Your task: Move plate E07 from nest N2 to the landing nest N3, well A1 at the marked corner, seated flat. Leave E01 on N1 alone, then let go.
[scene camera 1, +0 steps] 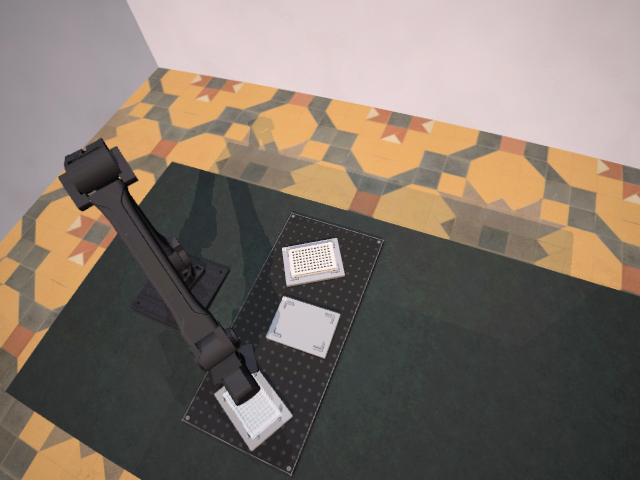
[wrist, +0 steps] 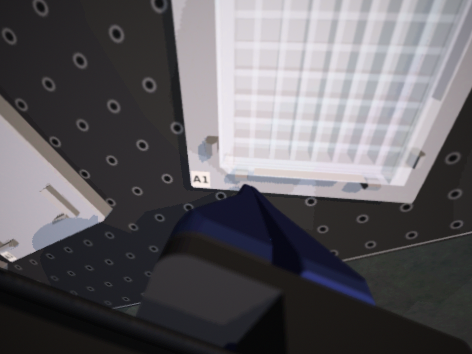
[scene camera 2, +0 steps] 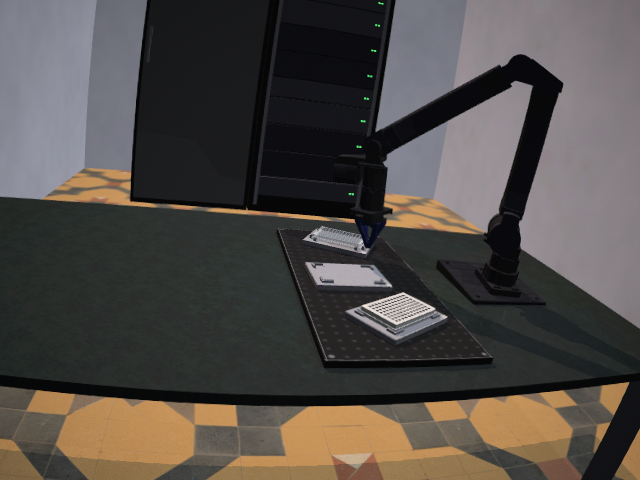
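A clear gridded plate (scene camera 1: pixel 258 413) (scene camera 2: pixel 338 236) (wrist: pixel 320 90) lies on a pale nest (scene camera 1: pixel 261 438) (scene camera 2: pixel 336 246) (wrist: pixel 195 100), between its corner stops; the wrist view shows an A1 label (wrist: pixel 200 179) at one nest corner. Whether it is fully flat is hard to tell. A pale nest (scene camera 1: pixel 305 325) (scene camera 2: pixel 348 274) (wrist: pixel 25 170) without a plate is in the middle. A cream plate (scene camera 1: pixel 311 259) (scene camera 2: pixel 399 308) sits on the third nest (scene camera 1: pixel 315 280) (scene camera 2: pixel 372 325). Plate and nest numbers are unreadable. My gripper (scene camera 2: pixel 368 245) (wrist: pixel 244 195) is shut and empty, its tips by the clear plate's nest edge near A1. The arm hides them in scene camera 1.
The nests stand on a black perforated board (scene camera 1: pixel 302 392) (scene camera 2: pixel 341 346) (wrist: pixel 50 50) on a dark green table (scene camera 1: pixel 439 387) (scene camera 2: pixel 155 310). The arm's base plate (scene camera 1: pixel 149 304) (scene camera 2: pixel 465 289) stands beside the board. A dark server rack (scene camera 2: pixel 275 103) stands behind the table.
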